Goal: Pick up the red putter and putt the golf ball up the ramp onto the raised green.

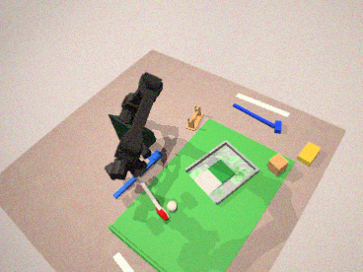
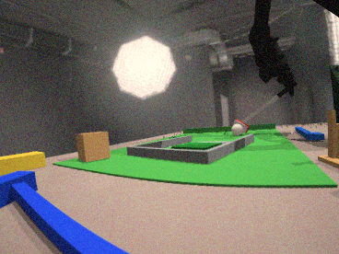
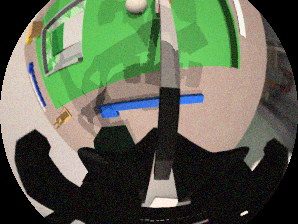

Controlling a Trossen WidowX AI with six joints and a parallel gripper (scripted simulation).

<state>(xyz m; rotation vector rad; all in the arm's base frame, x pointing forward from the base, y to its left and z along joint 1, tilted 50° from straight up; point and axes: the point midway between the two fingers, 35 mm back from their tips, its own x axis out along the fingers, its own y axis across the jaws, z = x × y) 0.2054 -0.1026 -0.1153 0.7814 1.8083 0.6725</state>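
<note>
Now: gripper tip 110 mm short of the putter, 20 mm to the left of it and 40 mm above it. From my gripper tip the other things lie so: white golf ball: 210 mm ahead, 10 mm to the left, 110 mm below; orange block: 460 mm ahead, 440 mm to the left, 100 mm below; green mat: 280 mm ahead, 150 mm to the left, 130 mm below.
</note>
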